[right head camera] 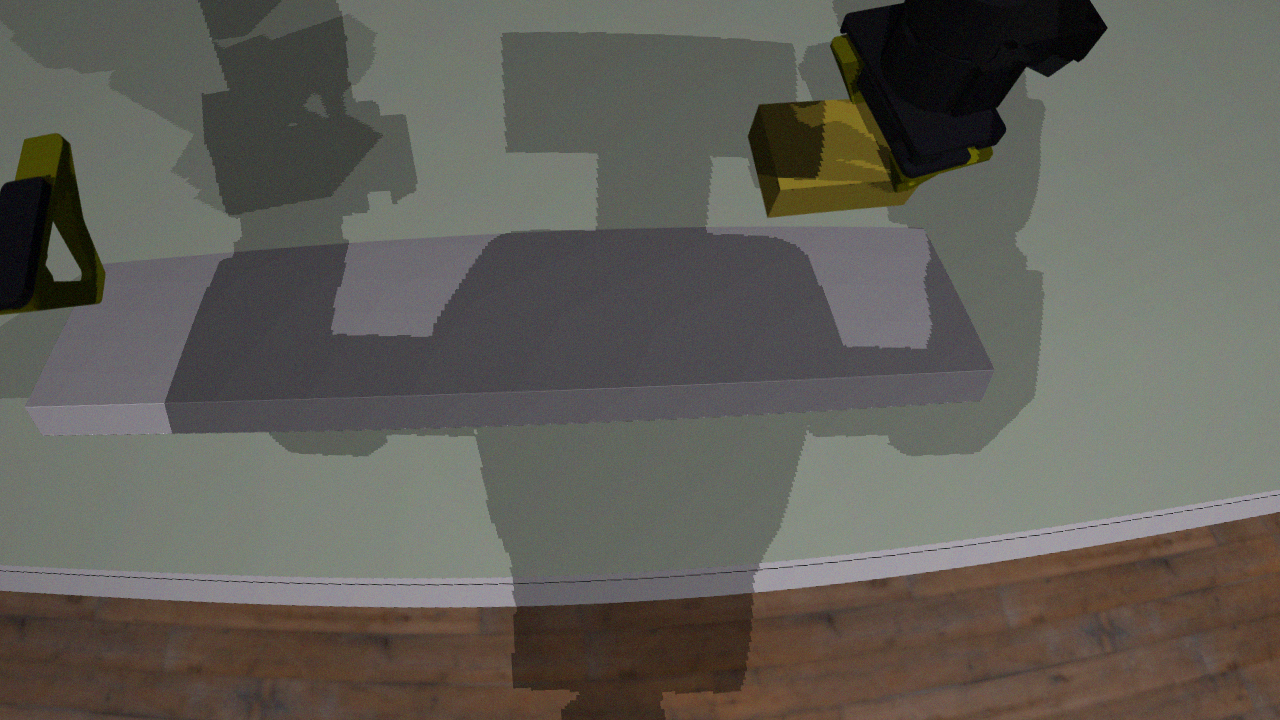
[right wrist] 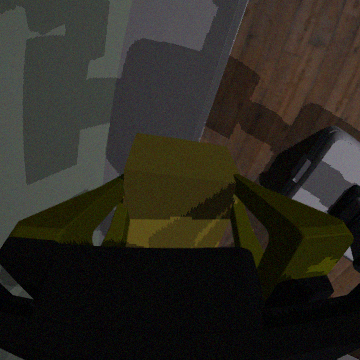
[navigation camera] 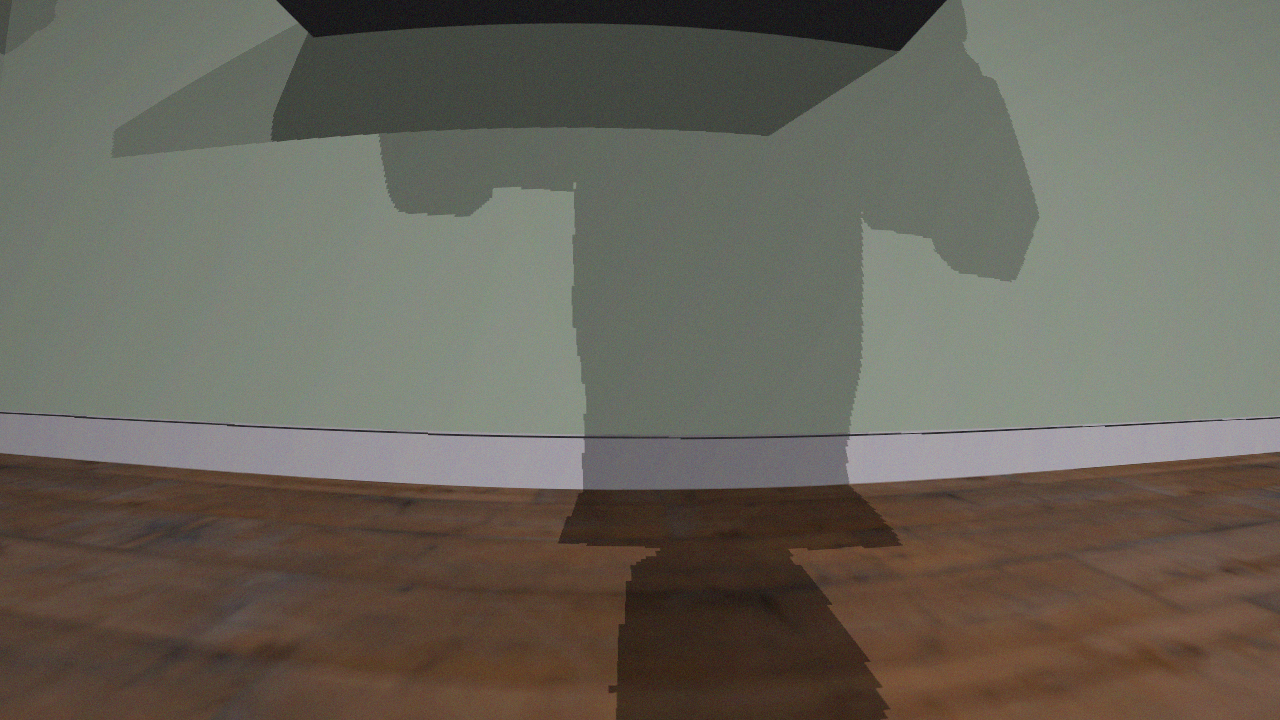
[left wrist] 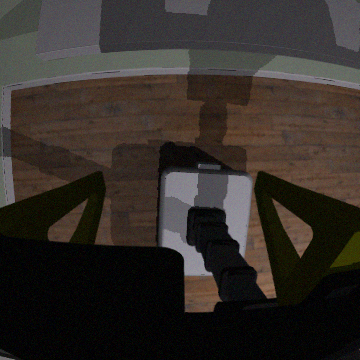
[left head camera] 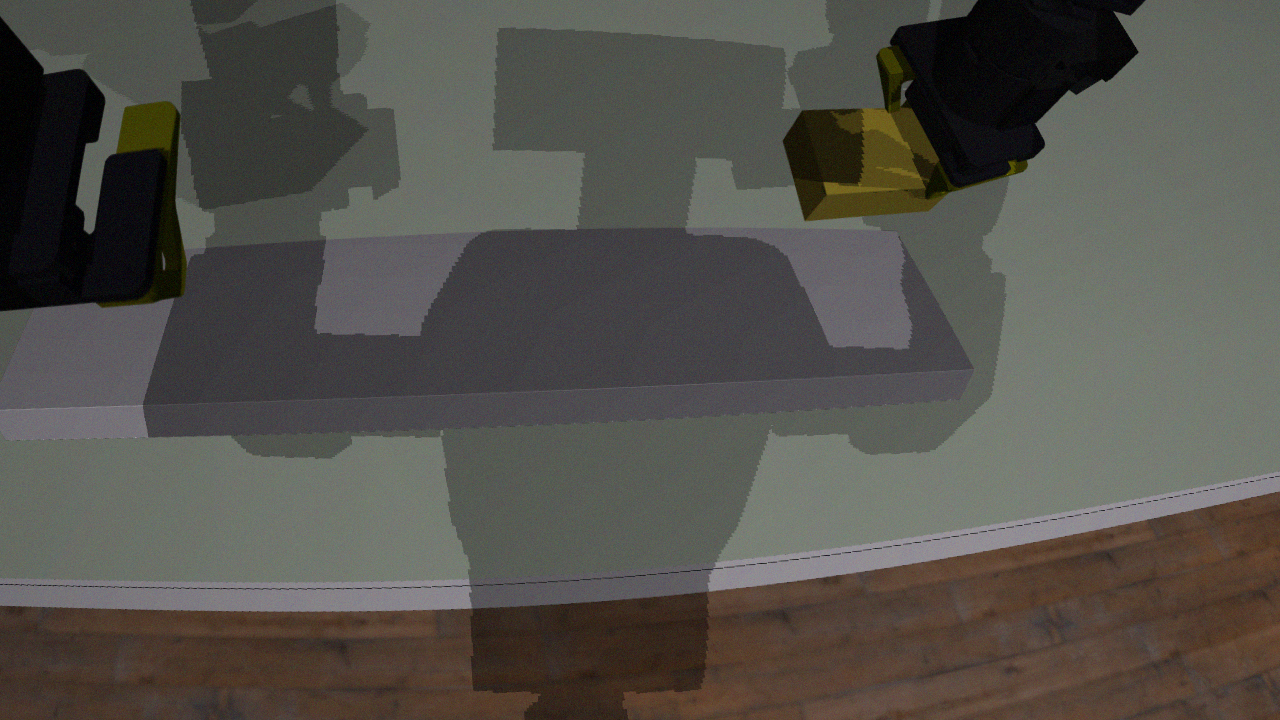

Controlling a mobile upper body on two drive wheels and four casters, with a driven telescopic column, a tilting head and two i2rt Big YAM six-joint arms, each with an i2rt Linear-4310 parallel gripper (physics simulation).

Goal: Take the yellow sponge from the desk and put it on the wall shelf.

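Observation:
The yellow sponge (left head camera: pixel 836 165) (right head camera: pixel 801 165) (right wrist: pixel 177 187) is held in my right gripper (left head camera: pixel 914 134) (right head camera: pixel 875 123) (right wrist: pixel 179 180), which is shut on it. In both head views the sponge shows just above the right end of the grey wall shelf (left head camera: pixel 581 322) (right head camera: pixel 581 322) (left wrist: pixel 225 30) (right wrist: pixel 160 95), apart from its top in the picture. The shelf's dark underside shows in the navigation view (navigation camera: pixel 608 10). My left gripper (left wrist: pixel 179 179) is open and empty; in the head views part of it shows at the left, by the shelf's left end. The desk does not show.
The green wall (left head camera: pixel 1118 313) (navigation camera: pixel 268 286) stands behind the shelf, with a white baseboard (left head camera: pixel 268 597) (navigation camera: pixel 268 461) above the wooden floor (left head camera: pixel 1029 644) (navigation camera: pixel 268 608). My base (left wrist: pixel 175 190) (right wrist: pixel 345 150) shows in the wrist views. Shadows of my body fall across the wall and shelf.

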